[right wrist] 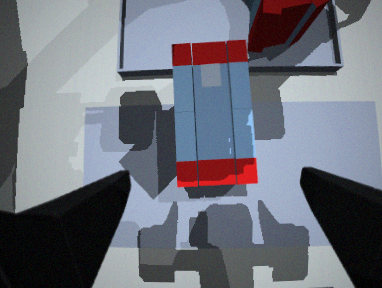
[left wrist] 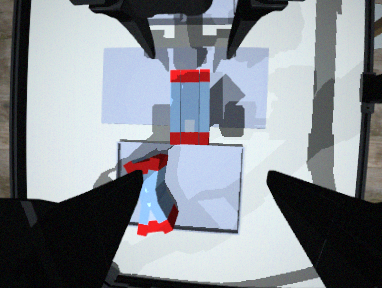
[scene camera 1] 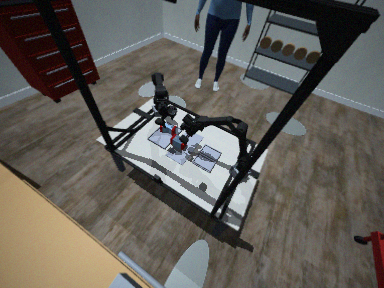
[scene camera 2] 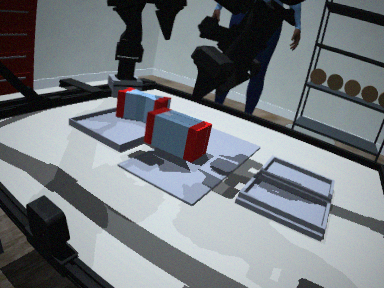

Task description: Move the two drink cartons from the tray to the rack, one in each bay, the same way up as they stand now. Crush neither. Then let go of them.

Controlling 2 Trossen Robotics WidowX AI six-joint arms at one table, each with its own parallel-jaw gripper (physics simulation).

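Places are measured from the left arm's base along level axes (x left, y back, z up), in millimetres.
Pixels of known places: left gripper, fingertip midpoint: [left wrist: 205, 176] [scene camera 1: 169, 124] [scene camera 2: 154, 40]; right gripper, fingertip midpoint: [right wrist: 214, 177] [left wrist: 190, 57] [scene camera 2: 206, 97]; left arm's base at its link origin: [scene camera 2: 125, 77].
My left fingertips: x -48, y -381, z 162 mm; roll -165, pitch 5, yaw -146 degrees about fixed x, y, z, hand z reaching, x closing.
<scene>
Ahead of a thing's pixels: the offset from my left fingertips to its top centre.
One blue carton with red ends {dx +62, dy -50, dz -146 mm} [scene camera 1: 177, 142] [scene camera 2: 170, 135] [left wrist: 190, 105] [right wrist: 212, 120] lies lengthwise over the flat panel [scene camera 2: 240, 150] [left wrist: 130, 85] [right wrist: 330, 150], one end by the tray {dx +2, dy +89, dz -202 mm} [scene camera 2: 95, 135] [left wrist: 240, 190] [right wrist: 145, 75]. The other carton {dx +35, dy +111, dz -144 mm} [scene camera 2: 137, 106] [left wrist: 152, 192] [right wrist: 282, 22] is in the tray, on its side, its middle narrowed and bent. My left gripper [left wrist: 205, 176] is open and empty above the tray; one fingertip overlaps the bent carton in its wrist view. My right gripper [right wrist: 214, 177] [left wrist: 190, 57] is open and empty above the panel, near the straight carton's far end from the tray.
The two-bay rack {dx +221, dy -257, dz -198 mm} [scene camera 2: 280, 219] stands right of the panel in scene camera 2, with no carton in its bays. Black frame rails edge the table. The two arms are close together over the middle. A person [scene camera 1: 220, 40] stands behind the table.
</scene>
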